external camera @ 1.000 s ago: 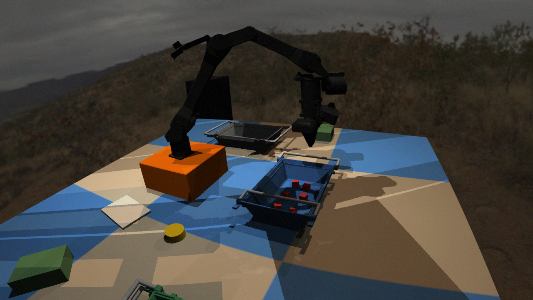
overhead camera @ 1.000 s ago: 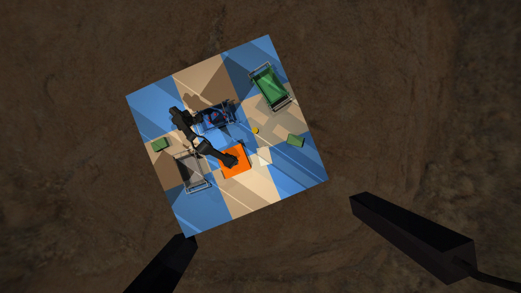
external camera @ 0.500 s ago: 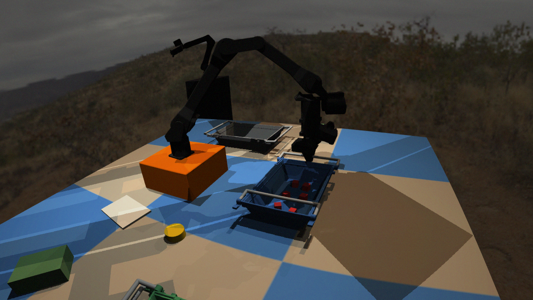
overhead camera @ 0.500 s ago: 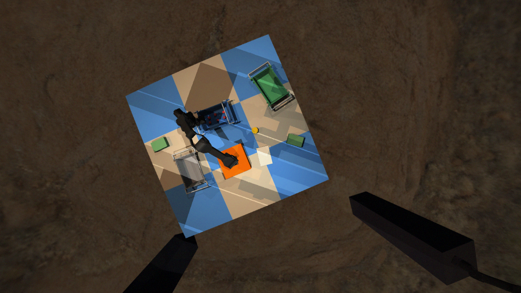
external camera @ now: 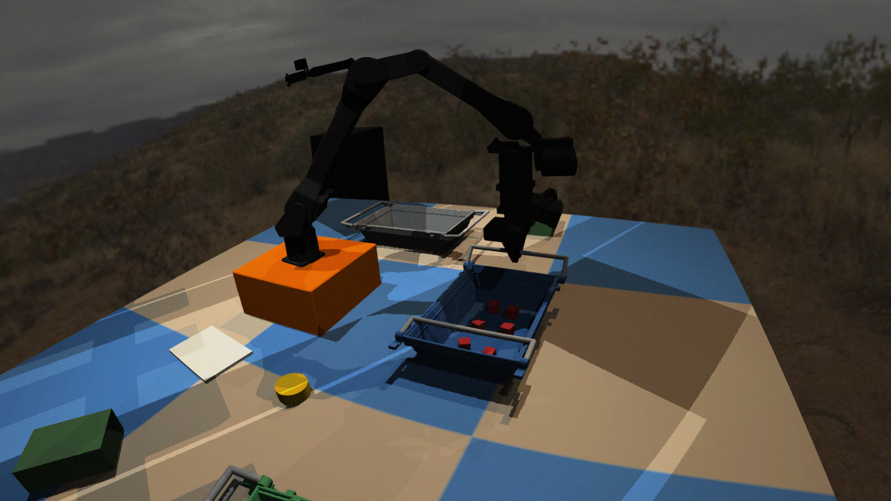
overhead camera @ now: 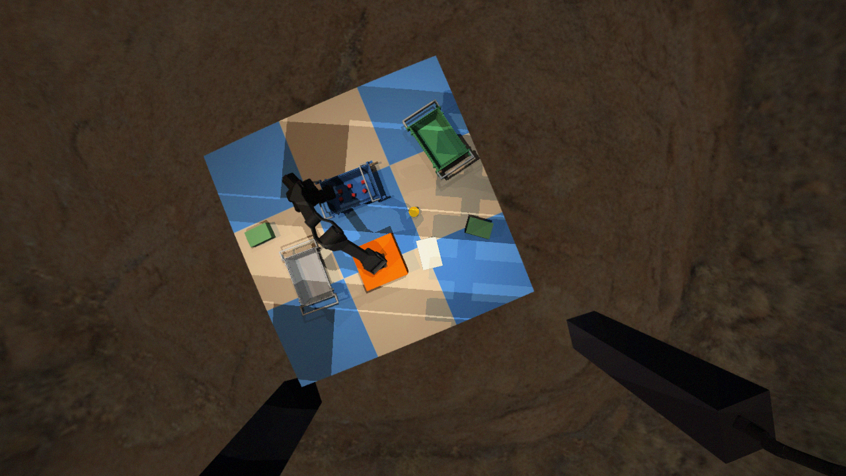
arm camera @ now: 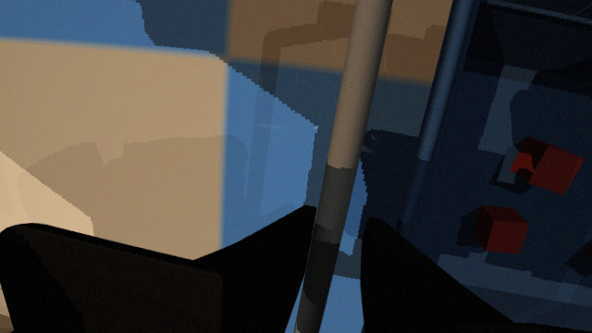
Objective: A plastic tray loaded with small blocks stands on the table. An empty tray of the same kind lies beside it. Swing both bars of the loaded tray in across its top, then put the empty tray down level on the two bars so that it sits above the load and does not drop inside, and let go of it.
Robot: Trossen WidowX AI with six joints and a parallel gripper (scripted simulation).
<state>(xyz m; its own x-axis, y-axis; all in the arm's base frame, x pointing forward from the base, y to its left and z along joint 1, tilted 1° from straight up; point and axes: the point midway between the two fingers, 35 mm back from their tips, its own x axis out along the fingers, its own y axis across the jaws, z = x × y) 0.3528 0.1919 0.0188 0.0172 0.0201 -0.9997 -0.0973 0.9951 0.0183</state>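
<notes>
Right now my gripper tip is 330 mm past the dark plastic tray, 160 mm to the right of it and 20 mm above it. The rest, counted from my gripper tip: yellow disc: 170 mm behind, 410 mm to the right, 60 mm below; then pale flat square: 390 mm behind, 430 mm to the right, 70 mm below.
</notes>
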